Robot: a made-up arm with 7 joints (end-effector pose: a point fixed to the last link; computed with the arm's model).
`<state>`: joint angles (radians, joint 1 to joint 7).
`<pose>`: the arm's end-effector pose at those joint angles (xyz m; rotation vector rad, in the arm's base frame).
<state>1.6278 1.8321 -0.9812 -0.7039 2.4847 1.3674 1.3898</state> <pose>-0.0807 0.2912 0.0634 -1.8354 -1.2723 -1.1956</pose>
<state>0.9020 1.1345 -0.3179 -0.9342 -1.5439 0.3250 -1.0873</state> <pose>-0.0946 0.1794 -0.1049 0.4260 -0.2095 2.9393</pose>
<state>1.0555 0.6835 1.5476 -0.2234 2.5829 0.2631 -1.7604</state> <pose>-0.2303 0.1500 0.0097 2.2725 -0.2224 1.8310</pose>
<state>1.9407 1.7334 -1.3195 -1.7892 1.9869 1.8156 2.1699</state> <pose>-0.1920 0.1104 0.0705 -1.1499 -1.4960 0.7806</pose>
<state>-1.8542 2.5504 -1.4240 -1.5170 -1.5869 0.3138 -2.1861</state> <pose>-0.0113 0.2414 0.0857 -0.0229 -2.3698 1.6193</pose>
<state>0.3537 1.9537 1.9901 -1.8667 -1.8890 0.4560 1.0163</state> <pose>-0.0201 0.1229 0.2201 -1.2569 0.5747 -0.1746</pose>
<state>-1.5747 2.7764 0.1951 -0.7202 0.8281 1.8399 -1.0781</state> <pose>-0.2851 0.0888 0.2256 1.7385 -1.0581 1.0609</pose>
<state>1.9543 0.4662 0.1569 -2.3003 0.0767 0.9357 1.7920</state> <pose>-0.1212 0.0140 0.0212 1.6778 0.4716 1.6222</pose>
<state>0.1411 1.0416 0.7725 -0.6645 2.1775 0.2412 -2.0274</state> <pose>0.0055 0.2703 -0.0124 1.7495 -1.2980 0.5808</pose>
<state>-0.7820 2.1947 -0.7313 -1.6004 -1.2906 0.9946 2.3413</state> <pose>0.0965 0.2168 0.1252 -1.2718 2.5555 -0.1956</pose>
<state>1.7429 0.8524 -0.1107 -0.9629 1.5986 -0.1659 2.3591</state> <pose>-0.1913 0.0936 0.0000 -0.8708 0.0041 -2.3447</pose>
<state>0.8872 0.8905 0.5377 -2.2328 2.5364 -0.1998 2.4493</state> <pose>-0.0388 0.1326 0.0067 1.9585 -1.4054 -1.8506</pose>
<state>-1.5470 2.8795 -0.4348 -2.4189 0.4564 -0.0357 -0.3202</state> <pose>-0.1179 0.0727 0.1403 -1.5728 1.2961 1.2354</pose>
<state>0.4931 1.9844 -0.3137 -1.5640 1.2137 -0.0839 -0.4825</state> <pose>0.0840 0.2090 0.0660 1.1679 -1.3382 -0.7926</pose>
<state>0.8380 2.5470 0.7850 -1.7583 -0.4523 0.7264 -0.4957</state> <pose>0.1805 0.0299 0.1156 -1.5312 0.7172 1.6836</pose>
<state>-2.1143 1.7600 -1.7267 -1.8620 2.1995 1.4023 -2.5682</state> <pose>0.1913 0.0760 0.1927 0.1707 1.5291 2.6793</pose>
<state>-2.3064 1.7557 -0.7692 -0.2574 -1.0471 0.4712 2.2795</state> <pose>0.0748 0.2196 0.1933 -0.6290 1.5213 -2.0485</pose>
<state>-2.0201 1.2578 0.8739 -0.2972 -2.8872 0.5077 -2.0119</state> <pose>0.1481 0.2161 0.1869 1.4765 1.3896 -1.6802</pose>
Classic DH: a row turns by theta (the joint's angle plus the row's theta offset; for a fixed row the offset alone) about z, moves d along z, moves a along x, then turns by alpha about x. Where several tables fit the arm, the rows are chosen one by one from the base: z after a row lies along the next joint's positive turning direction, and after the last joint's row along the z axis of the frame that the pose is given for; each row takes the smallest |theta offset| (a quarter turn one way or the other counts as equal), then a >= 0, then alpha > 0; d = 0 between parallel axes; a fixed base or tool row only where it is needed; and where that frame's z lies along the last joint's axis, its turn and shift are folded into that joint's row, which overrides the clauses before.
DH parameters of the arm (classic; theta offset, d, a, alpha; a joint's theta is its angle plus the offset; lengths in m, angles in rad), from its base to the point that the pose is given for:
base (fixed): 0 0.0373 0.01 -1.2217
joint 1: -1.5708 -0.0085 0.006 -1.5708
joint 2: 1.2217 -0.02 0 1.5708
joint 3: 1.5708 -0.21 0.05 -1.5708
joint 4: 0 0.01 0.01 1.5708
joint 5: 0 -0.12 -0.02 -1.5708
joint 6: 0 -0.01 0.02 1.5708
joint 7: -0.3678 0.0739 -0.0165 0.8252
tool (fixed): 0.43 -0.0205 0 0

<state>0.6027 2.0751 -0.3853 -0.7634 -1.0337 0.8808 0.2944</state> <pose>0.0814 0.2565 0.0593 -1.9214 -0.4483 2.0413</pose>
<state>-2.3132 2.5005 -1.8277 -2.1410 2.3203 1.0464 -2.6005</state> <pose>0.0490 0.1856 0.1432 -0.7234 2.1680 2.0585</pose>
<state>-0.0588 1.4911 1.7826 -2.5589 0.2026 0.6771 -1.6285</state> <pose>-0.0406 0.0902 0.0798 -2.1239 0.0288 0.2169</pose>
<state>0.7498 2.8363 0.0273 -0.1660 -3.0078 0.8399 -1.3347</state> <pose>0.1956 0.1133 0.2752 1.4624 -1.7627 -0.2826</pose>
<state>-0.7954 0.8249 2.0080 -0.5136 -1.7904 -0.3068 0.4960</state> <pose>0.0722 0.2301 -0.0967 1.7064 -1.3396 1.1897</pose>
